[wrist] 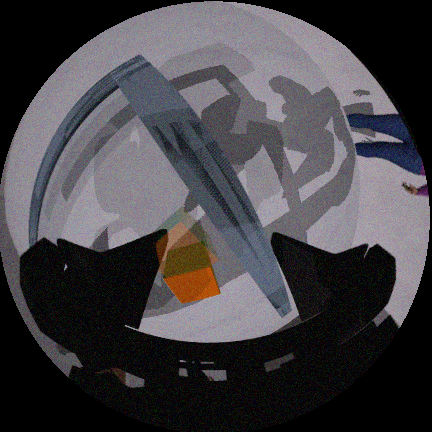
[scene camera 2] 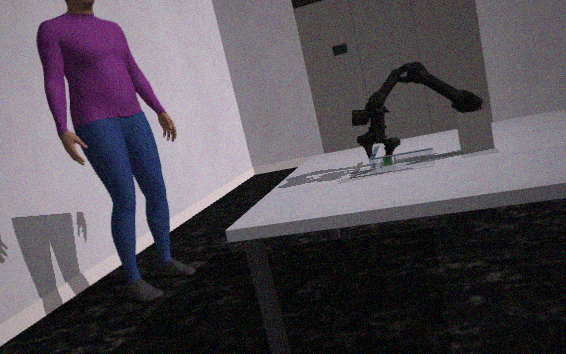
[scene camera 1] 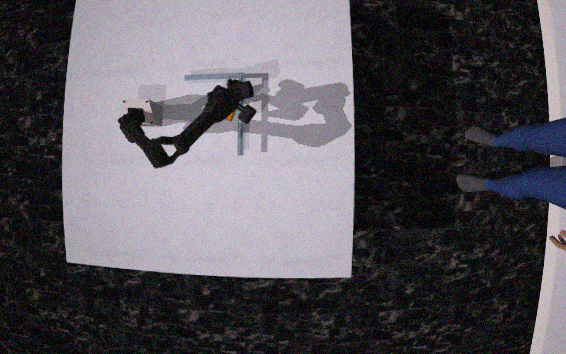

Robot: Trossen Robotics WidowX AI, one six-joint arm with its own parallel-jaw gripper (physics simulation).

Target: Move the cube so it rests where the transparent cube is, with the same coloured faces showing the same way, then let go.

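Pixels of known places: gripper, fingertip midpoint: (wrist: 221, 236) (scene camera 1: 238, 109); arm's base, origin of the base link: (scene camera 2: 476, 122) (scene camera 1: 136, 114).
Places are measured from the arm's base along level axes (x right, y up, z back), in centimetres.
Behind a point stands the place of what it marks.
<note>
The cube (scene camera 1: 230, 116) @[x -2.9, y -6.5, z -36.7 cm] (scene camera 2: 388, 161) (wrist: 192, 286) @[x -4.1, y -6.5, z -35.3 cm] stands on the table with an orange top in the wrist view and a green side in scene camera 2; the arm partly covers it in scene camera 1. The transparent cube (wrist: 180, 231) @[x -8.8, y -6.5, z -37.3 cm], tinted orange and green, overlaps the solid cube's far side in the wrist view. My gripper (scene camera 2: 380, 155) @[x -6.1, y -8.1, z -39.4 cm] (wrist: 221, 236) @[x -6.1, y -8.1, z -39.4 cm] is open and empty, low over the table. In the wrist view the solid cube shows between the fingers, closer to the left one. The arm hides the fingertips in scene camera 1.
A blue-grey bar (scene camera 1: 240, 140) @[x 6.1, y -4.5, z -42.0 cm] (wrist: 200, 160) @[x -11.7, y -4.5, z -40.0 cm] crosses between the fingers in the wrist view and joins a second bar (scene camera 1: 210, 77) @[x -17.4, y -4.5, z -27.1 cm] (wrist: 55, 145) in a corner. The white table (scene camera 1: 210, 220) @[x 38.6, y -10.5, z -32.2 cm] (scene camera 2: 400, 200) @[x -62.0, y -10.5, z -23.8 cm] carries the arm's shadows. A person (scene camera 2: 95, 70) stands beyond it.
</note>
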